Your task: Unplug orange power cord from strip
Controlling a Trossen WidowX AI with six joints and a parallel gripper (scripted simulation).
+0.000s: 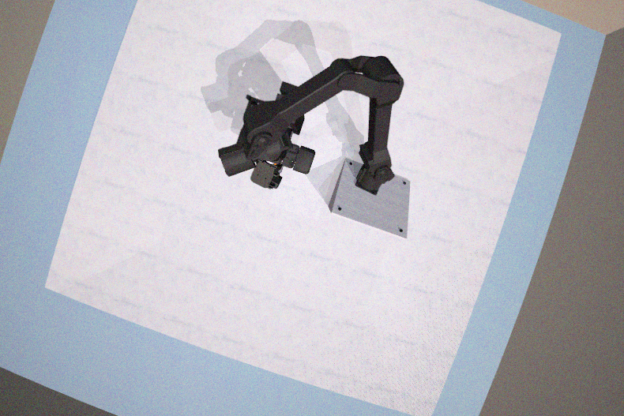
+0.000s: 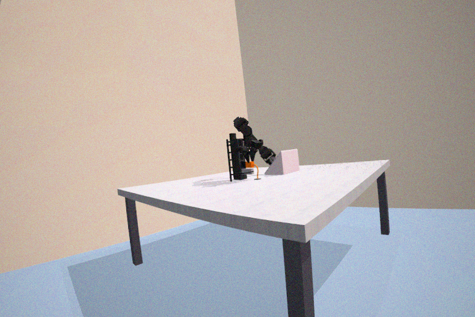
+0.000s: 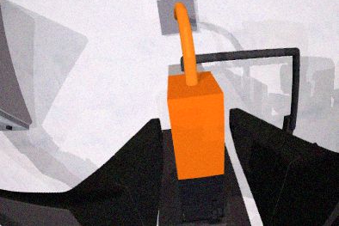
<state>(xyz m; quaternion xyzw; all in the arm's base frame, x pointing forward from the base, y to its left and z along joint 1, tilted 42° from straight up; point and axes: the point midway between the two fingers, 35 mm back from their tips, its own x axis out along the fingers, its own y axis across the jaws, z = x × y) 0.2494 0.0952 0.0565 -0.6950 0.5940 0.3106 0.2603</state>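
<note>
The orange plug is 30 mm to the right of my gripper tip and 10 mm ahead of it.
</note>
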